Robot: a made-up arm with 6 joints. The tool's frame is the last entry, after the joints.
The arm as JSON. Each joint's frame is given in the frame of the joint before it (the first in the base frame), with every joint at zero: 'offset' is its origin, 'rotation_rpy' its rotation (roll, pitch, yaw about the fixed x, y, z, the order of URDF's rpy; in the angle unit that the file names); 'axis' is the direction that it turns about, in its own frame. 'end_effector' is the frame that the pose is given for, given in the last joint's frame.
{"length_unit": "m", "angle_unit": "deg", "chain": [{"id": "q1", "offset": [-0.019, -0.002, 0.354], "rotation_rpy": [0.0, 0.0, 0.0], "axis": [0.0, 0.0, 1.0]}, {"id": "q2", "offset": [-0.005, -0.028, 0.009], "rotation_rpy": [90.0, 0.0, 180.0], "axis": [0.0, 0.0, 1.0]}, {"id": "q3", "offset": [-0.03, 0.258, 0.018], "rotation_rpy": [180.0, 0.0, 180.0], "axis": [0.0, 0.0, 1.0]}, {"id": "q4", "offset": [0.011, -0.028, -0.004], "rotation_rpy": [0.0, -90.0, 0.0], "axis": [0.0, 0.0, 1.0]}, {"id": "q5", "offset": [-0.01, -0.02, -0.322], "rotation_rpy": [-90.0, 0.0, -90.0], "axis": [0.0, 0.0, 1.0]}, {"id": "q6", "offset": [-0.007, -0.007, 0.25], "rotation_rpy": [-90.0, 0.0, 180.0], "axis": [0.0, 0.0, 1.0]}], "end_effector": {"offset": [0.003, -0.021, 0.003], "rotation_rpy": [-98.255, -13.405, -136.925]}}
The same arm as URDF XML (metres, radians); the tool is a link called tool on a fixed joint. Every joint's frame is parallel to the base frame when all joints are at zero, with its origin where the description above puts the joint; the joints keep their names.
<robot name="arm">
  <joint name="q1" type="continuous">
    <parent link="base"/>
    <child link="link1"/>
    <origin xyz="-0.0190 -0.0020 0.3540" rpy="0.0000 0.0000 0.0000"/>
    <axis xyz="0 0 1"/>
  </joint>
  <joint name="q2" type="continuous">
    <parent link="link1"/>
    <child link="link2"/>
    <origin xyz="-0.0050 -0.0280 0.0090" rpy="0.0000 0.0000 0.0000"/>
    <axis xyz="0 1 0"/>
  </joint>
  <joint name="q3" type="continuous">
    <parent link="link2"/>
    <child link="link3"/>
    <origin xyz="0.0300 0.0180 0.2580" rpy="0.0000 0.0000 0.0000"/>
    <axis xyz="0 -1 0"/>
  </joint>
  <joint name="q4" type="continuous">
    <parent link="link3"/>
    <child link="link4"/>
    <origin xyz="0.0110 0.0040 -0.0280" rpy="0.0000 0.0000 0.0000"/>
    <axis xyz="-1 0 0"/>
  </joint>
  <joint name="q5" type="continuous">
    <parent link="link4"/>
    <child link="link5"/>
    <origin xyz="0.3220 0.0100 -0.0200" rpy="0.0000 0.0000 0.0000"/>
    <axis xyz="0 -1 0"/>
  </joint>
  <joint name="q6" type="continuous">
    <parent link="link5"/>
    <child link="link6"/>
    <origin xyz="-0.0070 -0.2500 0.0070" rpy="0.0000 0.0000 0.0000"/>
    <axis xyz="-1 0 0"/>
  </joint>
  <joint name="tool_fixed" type="fixed">
    <parent link="link6"/>
    <child link="tool"/>
    <origin xyz="-0.0030 -0.0210 0.0030" rpy="-0.3871 0.7903 -1.9065"/>
  </joint>
  <link name="base"/>
  <link name="link1"/>
  <link name="link2"/>
  <link name="link3"/>
  <link name="link4"/>
  <link name="link5"/>
  <link name="link6"/>
  <link name="tool"/>
</robot>

